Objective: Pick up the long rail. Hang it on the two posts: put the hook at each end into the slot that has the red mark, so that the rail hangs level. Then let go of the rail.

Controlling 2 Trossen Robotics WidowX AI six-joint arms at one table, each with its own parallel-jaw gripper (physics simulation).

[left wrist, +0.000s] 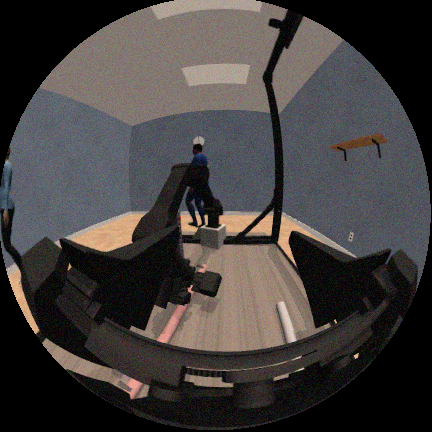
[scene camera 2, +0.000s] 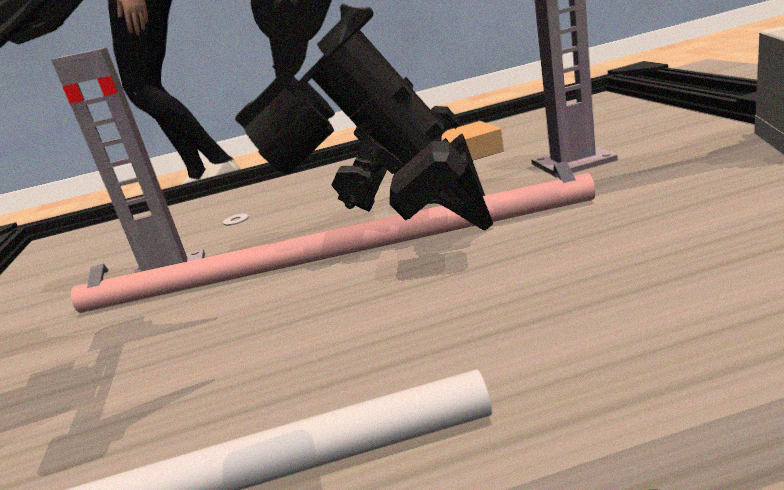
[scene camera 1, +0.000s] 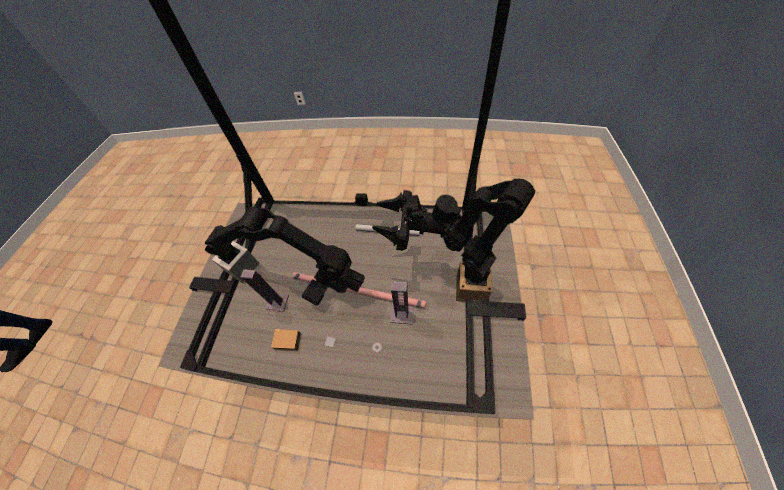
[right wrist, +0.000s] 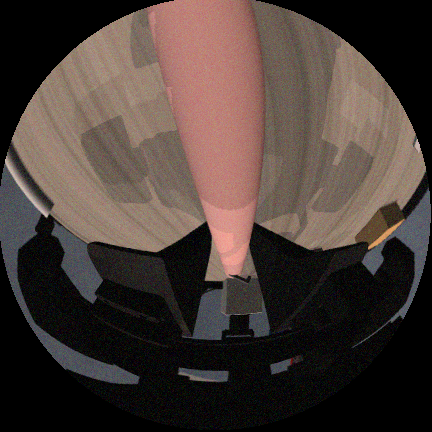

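Where they show: left gripper, fingertip midpoint: [left wrist: 236, 234] [scene camera 1: 374, 214]; right gripper, fingertip midpoint: [left wrist: 195, 285] [scene camera 2: 488, 220] [scene camera 1: 319, 281] [right wrist: 229, 227]; left arm's base at its link origin: [scene camera 1: 476, 275]; right arm's base at its link origin: [left wrist: 213, 225] [scene camera 1: 229, 254] [right wrist: 239, 312].
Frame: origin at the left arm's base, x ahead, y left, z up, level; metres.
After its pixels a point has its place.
Observation:
The long pink rail [scene camera 1: 375, 293] {x 0.319, y 0.064, z -0.070 m} [scene camera 2: 260, 260] {x 0.322, y 0.049, z -0.077 m} [left wrist: 175, 322] {x 0.372, y 0.046, z -0.073 m} [right wrist: 220, 110] lies on the table in front of the posts in scene camera 2, a small grey hook [scene camera 2: 97, 275] {x 0.174, y 0.084, z -0.064 m} near its left end and another hook [scene camera 2: 563, 171] {x 0.611, y 0.036, z -0.063 m} near its right. One post [scene camera 1: 400, 300] [scene camera 2: 156, 242] {x 0.227, y 0.106, z -0.054 m} has red marks by its top slot; the other post [scene camera 1: 265, 288] {x 0.646, y 0.140, z 0.039 m} [scene camera 2: 552, 115] {x 0.646, y 0.132, z -0.036 m} has its top cut off in scene camera 2. My right gripper [scene camera 2: 479, 216] {x 0.534, y 0.036, z -0.092 m} [right wrist: 229, 227] {x 0.534, y 0.036, z -0.092 m} is shut on the rail, fingers on both sides. My left gripper [scene camera 1: 375, 216] {x 0.316, y -0.068, z 0.179 m} [left wrist: 236, 234] {x 0.316, y -0.068, z 0.179 m} is open and empty, raised, away from the rail.
A white bar [scene camera 1: 363, 228] {x 0.416, y -0.202, z -0.072 m} [scene camera 2: 346, 430] {x 0.372, y -0.220, z -0.073 m} [left wrist: 286, 320] {x 0.381, y -0.209, z -0.069 m} lies parallel to the rail. An orange block [scene camera 1: 286, 339] {x 0.573, y 0.262, z -0.064 m} [scene camera 2: 482, 138] {x 0.598, y 0.233, z -0.070 m} [right wrist: 385, 227] {x 0.548, y 0.227, z -0.068 m}, a small pale tile [scene camera 1: 330, 342] {x 0.437, y 0.242, z -0.091 m} and a washer [scene camera 1: 376, 347] {x 0.287, y 0.242, z -0.092 m} [scene camera 2: 235, 219] {x 0.287, y 0.228, z -0.092 m} lie on the posts' other side.

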